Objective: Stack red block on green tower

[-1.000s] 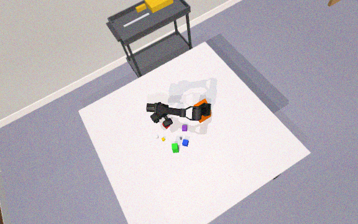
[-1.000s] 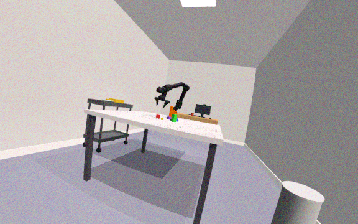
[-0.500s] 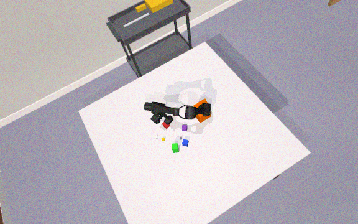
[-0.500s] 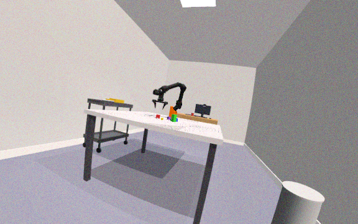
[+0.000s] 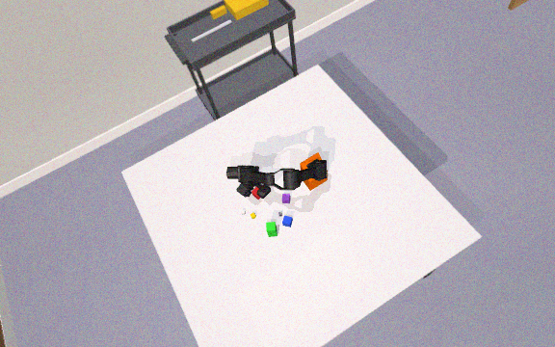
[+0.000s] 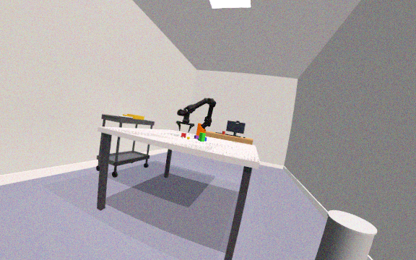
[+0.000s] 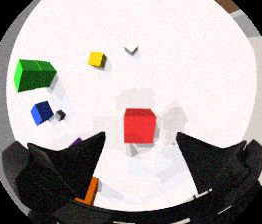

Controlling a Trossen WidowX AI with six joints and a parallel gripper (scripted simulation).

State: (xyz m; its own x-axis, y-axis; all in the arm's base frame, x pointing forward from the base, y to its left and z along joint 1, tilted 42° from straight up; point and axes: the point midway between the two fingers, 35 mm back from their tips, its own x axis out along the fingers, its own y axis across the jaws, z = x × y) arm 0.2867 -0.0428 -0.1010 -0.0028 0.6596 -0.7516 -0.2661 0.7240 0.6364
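Right now my gripper tip is 4 cm above the red block. Round my gripper tip: purple cube (11 cm behind, 11 cm to the left, 4 cm below); blue cube (5 cm behind, 21 cm to the left, 4 cm below); small yellow cube (8 cm ahead, 9 cm to the left, 5 cm below).
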